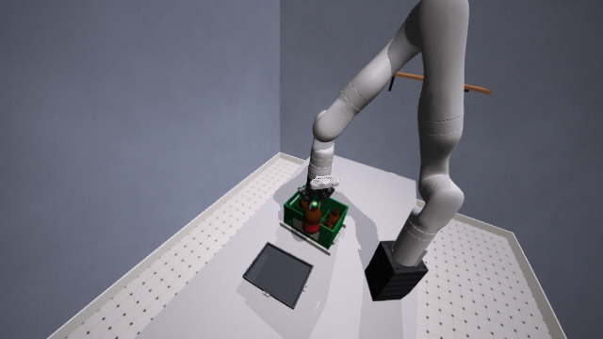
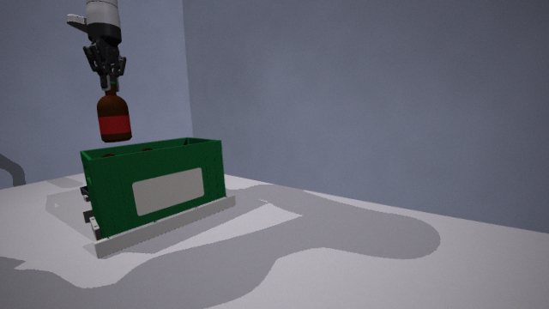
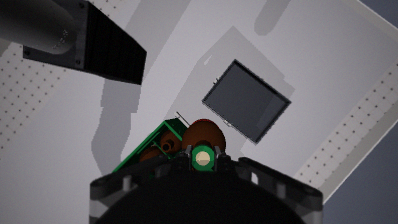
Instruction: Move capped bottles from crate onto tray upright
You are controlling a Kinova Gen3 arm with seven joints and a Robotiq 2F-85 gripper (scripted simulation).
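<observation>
Now: the brown bottle 7 cm below my hand. The rest, counted from my hand: green crate 25 cm below, 14 cm to the right, 3 cm ahead; then dark tray 32 cm below, 17 cm to the left, 5 cm ahead.
</observation>
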